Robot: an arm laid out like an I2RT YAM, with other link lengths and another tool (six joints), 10 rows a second.
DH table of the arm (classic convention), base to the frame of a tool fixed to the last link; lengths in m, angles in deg. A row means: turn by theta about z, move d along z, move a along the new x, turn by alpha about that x. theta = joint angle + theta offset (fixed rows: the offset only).
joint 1: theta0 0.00  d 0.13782  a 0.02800  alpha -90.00
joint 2: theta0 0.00  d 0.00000  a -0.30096  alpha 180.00
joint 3: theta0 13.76  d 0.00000  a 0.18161  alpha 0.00
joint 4: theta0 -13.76  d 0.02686  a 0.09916  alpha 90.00
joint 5: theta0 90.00  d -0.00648  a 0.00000  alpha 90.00
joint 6: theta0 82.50  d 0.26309  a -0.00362  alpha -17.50
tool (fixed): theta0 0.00  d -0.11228  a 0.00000  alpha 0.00
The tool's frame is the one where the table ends.
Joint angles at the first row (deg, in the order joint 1, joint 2, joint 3, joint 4, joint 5, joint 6):
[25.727, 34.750, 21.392, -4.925, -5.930, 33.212]
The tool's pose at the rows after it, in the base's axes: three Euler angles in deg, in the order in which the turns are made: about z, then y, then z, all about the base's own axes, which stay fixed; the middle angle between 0 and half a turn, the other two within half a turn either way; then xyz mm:
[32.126 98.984 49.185 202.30 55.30 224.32]
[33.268 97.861 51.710 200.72 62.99 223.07]
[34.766 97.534 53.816 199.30 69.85 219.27]
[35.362 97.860 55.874 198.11 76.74 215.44]
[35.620 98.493 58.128 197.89 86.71 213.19]
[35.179 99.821 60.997 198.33 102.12 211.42]
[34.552 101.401 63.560 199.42 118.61 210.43]
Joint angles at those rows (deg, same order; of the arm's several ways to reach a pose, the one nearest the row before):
[25.733, 34.804, 20.864, -4.093, -7.547, 33.542]
[25.705, 35.090, 19.632, -1.918, -10.275, 34.250]
[26.023, 35.837, 18.589, -0.323, -12.230, 35.195]
[27.126, 36.757, 17.812, 0.825, -13.176, 35.277]
[29.954, 38.341, 17.489, 2.081, -12.572, 35.400]
[35.046, 41.059, 17.489, 3.769, -10.213, 35.171]
[40.091, 44.438, 17.920, 5.488, -7.570, 34.848]

